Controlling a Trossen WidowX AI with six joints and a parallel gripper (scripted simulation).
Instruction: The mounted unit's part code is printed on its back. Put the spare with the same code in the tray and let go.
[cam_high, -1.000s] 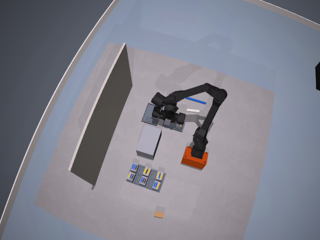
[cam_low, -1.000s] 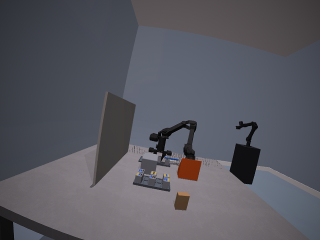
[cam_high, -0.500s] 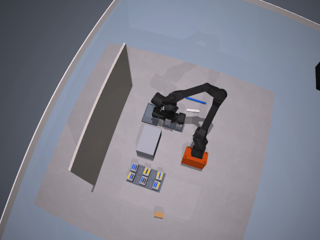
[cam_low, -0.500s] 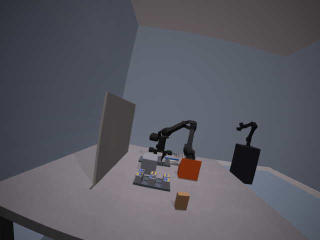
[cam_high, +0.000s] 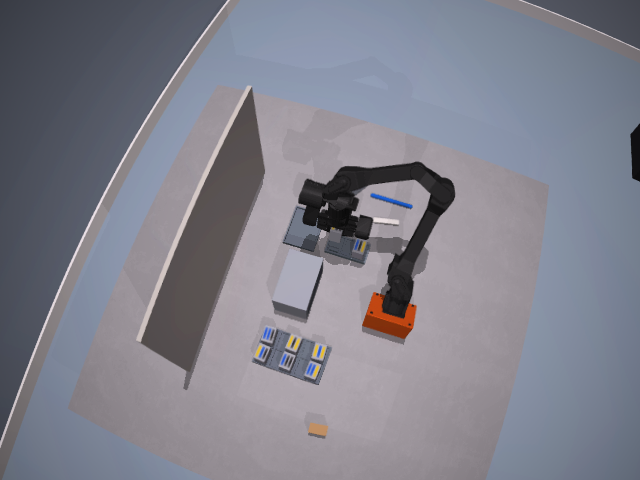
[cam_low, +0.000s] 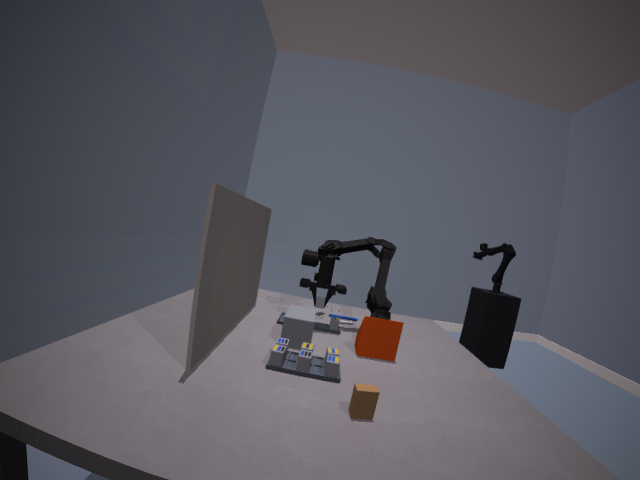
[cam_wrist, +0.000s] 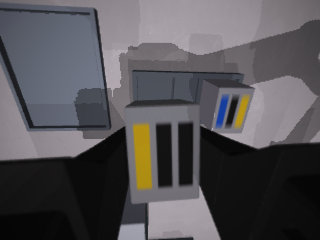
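My gripper tip is 110 mm short of the blue-grey tray, 80 mm above it and 20 mm to the left of it. The rest, counted from my gripper tip: rack (80 mm below, 40 mm behind); grey mounted unit (180 mm to the left, 60 mm ahead, 40 mm below); white bar (130 mm behind, 120 mm to the right, 80 mm below).
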